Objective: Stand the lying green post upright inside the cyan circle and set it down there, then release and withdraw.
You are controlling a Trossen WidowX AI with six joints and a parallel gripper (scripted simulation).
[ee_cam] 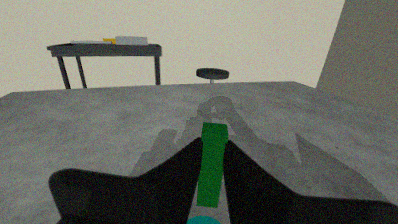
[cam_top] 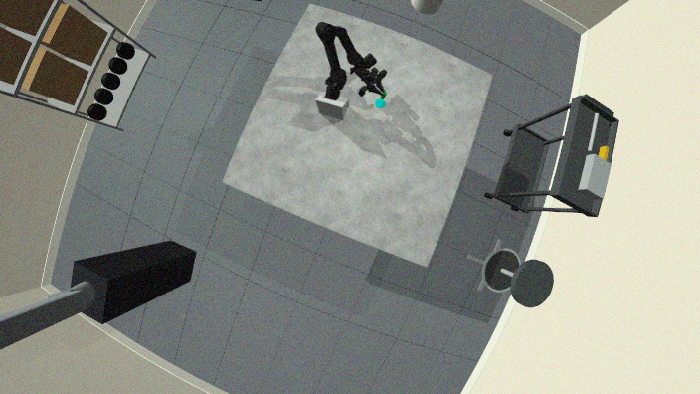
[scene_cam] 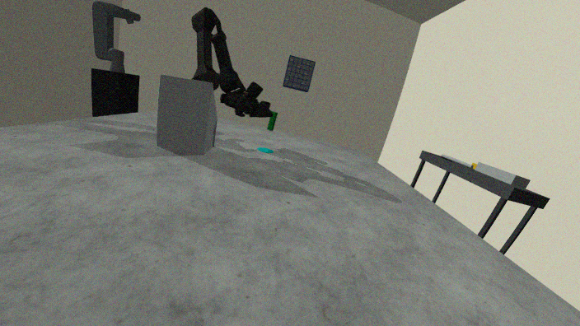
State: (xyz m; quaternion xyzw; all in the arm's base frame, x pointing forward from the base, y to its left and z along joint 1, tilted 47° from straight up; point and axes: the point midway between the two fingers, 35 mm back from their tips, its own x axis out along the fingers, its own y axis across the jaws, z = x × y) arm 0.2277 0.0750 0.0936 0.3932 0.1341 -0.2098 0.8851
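Now: the cyan circle 130 mm below my gripper tip. The rest, counted from my gripper tip: green post: 20 mm below.
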